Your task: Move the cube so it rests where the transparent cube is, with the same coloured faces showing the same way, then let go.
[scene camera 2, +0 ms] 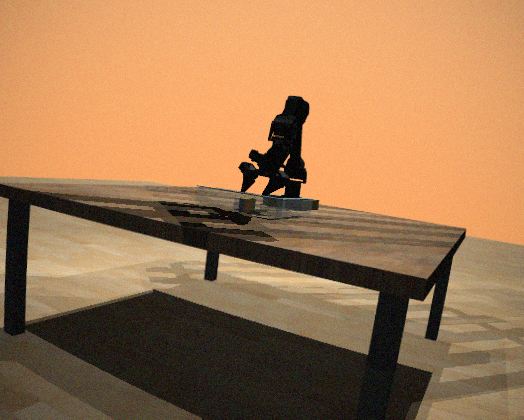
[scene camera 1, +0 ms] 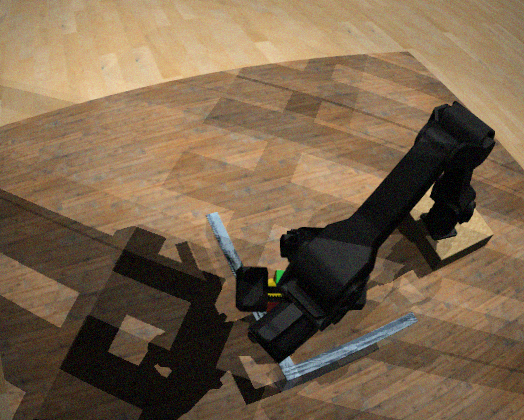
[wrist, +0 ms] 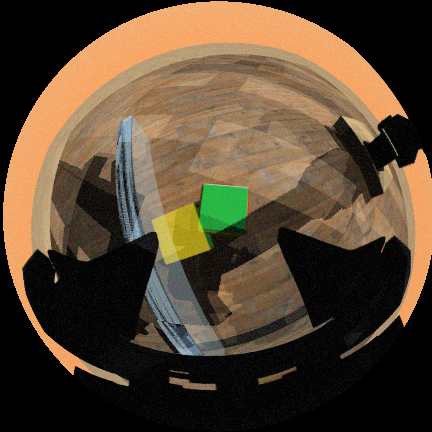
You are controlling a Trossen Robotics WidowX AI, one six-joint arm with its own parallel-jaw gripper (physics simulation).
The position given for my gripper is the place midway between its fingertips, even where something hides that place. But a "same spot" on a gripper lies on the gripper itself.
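My gripper: in scene camera 2, in scene camera 1 (287, 288), in the wrist view. Grey L-shaped rail: (wrist: 168, 294) and (scene camera 1: 266, 311), same spot. My gripper again: (wrist: 330, 279) and (scene camera 2: 271, 182), same spot.
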